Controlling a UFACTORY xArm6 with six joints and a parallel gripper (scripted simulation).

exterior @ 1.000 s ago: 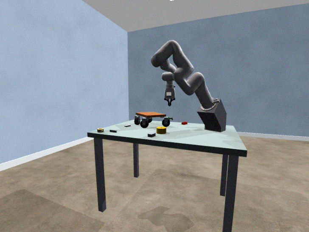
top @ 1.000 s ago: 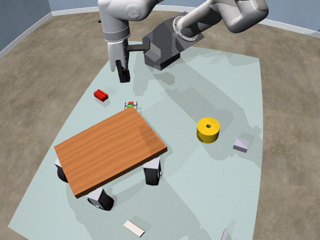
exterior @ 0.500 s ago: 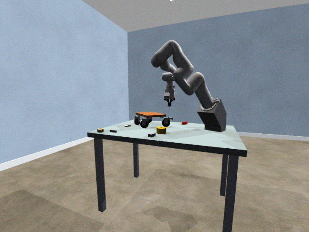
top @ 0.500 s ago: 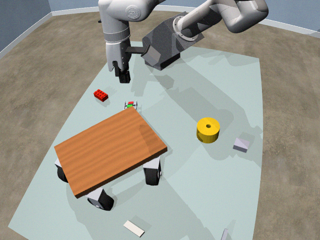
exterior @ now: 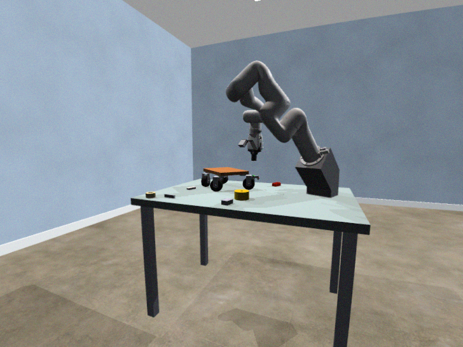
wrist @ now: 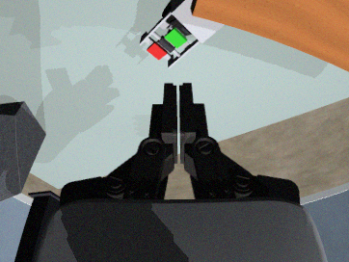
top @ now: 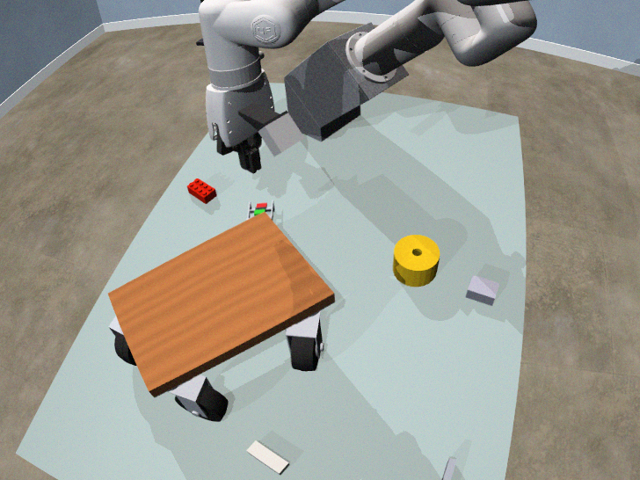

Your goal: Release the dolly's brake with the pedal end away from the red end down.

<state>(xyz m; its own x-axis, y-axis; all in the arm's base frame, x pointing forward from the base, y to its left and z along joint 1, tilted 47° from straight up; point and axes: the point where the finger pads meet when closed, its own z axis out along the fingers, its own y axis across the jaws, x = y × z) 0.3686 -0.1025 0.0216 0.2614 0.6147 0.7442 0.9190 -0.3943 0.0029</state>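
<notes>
Right now the brake pedal is 1 cm behind my hand, 1 cm to the right of it and 13 cm below it. Also, from my hand: yellow ring-shaped cylinder (6 cm behind, 26 cm to the left, 19 cm below); then red toy brick (8 cm behind, 21 cm to the right, 20 cm below); then small grey block (5 cm behind, 40 cm to the left, 20 cm below).
</notes>
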